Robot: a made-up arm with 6 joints.
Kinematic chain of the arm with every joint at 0, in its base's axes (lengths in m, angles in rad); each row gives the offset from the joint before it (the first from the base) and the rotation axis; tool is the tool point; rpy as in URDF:
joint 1: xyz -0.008 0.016 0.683 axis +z
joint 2: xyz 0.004 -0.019 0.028 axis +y
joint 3: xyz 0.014 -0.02 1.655 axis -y
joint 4: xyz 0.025 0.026 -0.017 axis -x
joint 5: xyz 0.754 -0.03 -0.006 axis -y
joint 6: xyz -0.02 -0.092 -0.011 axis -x
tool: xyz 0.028 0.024 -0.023 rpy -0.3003 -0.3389 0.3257
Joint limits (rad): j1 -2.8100..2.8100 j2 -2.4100..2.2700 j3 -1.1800..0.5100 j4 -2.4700..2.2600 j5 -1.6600..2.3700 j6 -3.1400..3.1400
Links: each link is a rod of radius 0.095 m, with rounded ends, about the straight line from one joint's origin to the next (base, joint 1, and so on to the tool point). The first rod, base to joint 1, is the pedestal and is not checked.
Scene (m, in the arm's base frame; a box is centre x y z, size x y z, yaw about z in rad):
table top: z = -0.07
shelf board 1: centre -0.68 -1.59 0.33 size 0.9 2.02 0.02 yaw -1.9
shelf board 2: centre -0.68 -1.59 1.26 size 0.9 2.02 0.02 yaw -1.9
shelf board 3: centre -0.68 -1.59 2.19 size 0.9 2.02 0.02 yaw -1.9
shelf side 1: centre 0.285 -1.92 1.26 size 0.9 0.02 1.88 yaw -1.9
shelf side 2: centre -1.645 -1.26 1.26 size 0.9 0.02 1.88 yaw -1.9
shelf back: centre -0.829 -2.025 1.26 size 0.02 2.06 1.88 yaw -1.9
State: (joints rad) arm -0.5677 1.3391 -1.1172 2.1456 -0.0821 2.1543
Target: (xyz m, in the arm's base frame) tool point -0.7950 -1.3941 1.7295
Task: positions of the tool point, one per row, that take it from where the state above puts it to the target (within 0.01 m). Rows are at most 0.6 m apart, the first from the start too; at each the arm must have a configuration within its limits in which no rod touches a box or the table.
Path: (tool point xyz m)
1: 0.8365 -0.8807 0.7127
2: 0.5832 -1.1647 1.0229
3: 0.2225 -1.2802 1.3972
4: -0.1356 -1.1643 1.8009
5: -0.4392 -1.3259 1.7757
6: -0.7949 -1.3941 1.7295

